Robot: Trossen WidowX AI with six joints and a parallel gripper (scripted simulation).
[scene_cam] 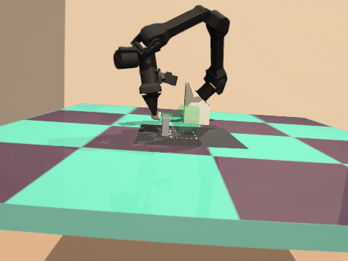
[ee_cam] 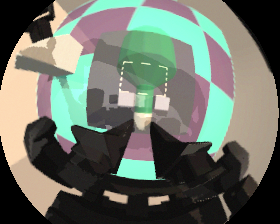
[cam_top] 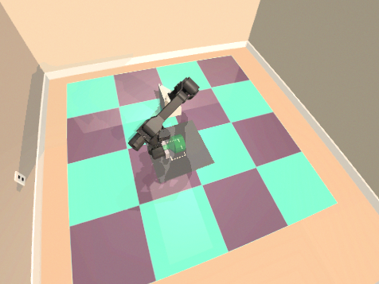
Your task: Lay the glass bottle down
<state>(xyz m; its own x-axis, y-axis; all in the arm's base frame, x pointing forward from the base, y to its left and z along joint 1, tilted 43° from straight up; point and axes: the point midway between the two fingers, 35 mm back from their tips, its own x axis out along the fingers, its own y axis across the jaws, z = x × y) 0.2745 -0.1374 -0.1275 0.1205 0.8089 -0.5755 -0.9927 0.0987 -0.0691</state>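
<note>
Right now the green glass bottle is 5 cm to the left of my gripper tip and 1 cm below it. The rest, counted from my gripper tip: dark grey mat: 11 cm to the left, 6 cm below.
</note>
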